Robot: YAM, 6 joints.
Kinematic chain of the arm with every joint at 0, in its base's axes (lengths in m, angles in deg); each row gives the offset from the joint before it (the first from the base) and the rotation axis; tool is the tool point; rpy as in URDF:
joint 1: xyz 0 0 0.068 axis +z
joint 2: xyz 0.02 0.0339 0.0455 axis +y
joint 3: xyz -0.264 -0.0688 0 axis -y
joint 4: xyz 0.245 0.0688 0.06 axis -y
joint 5: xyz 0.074 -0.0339 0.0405 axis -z
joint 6: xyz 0.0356 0 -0.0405 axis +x
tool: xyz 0 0 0 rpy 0 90 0
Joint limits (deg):
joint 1: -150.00..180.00
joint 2: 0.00..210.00
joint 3: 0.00..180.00
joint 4: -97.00..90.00
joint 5: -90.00..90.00
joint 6: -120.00..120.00
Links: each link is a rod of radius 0.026 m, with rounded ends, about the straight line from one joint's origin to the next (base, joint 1, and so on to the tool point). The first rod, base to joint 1, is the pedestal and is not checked.
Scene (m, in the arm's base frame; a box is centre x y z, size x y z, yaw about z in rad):
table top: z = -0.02
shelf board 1: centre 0.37 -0.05 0.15 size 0.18 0.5 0.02 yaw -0
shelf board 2: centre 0.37 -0.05 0.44 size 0.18 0.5 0.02 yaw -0
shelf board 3: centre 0.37 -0.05 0.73 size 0.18 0.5 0.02 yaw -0
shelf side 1: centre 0.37 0.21 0.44 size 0.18 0.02 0.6 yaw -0
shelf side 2: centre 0.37 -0.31 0.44 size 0.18 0.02 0.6 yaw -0
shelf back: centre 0.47 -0.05 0.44 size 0.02 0.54 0.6 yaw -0
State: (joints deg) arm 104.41 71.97 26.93 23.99 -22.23 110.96
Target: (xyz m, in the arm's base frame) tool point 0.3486 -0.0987 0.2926
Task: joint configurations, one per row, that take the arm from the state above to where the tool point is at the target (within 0.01 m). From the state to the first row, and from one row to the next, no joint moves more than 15 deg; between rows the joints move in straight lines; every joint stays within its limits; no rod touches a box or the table.
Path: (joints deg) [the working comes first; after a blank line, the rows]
Joints at the target: -16.74 88.69 56.50 29.50 -9.57 110.96
Straight joint move there: touches shelf side 1.

1: 94.29 60.93 18.23 28.21 -11.75 108.75
2: 84.18 49.89 9.54 32.43 -1.26 106.54
3: 74.06 38.84 0.84 36.65 9.22 104.34
4: 61.09 45.96 8.80 35.63 6.54 105.28
5: 48.11 53.09 16.75 34.61 3.85 106.23
6: 35.14 60.21 24.70 33.59 1.17 107.18
7: 22.17 67.33 32.65 32.57 -1.52 108.12
8: 9.20 74.45 40.60 31.55 -4.20 109.07
9: -3.77 81.57 48.55 30.53 -6.89 110.01
10: -16.74 88.69 56.50 29.50 -9.57 110.96

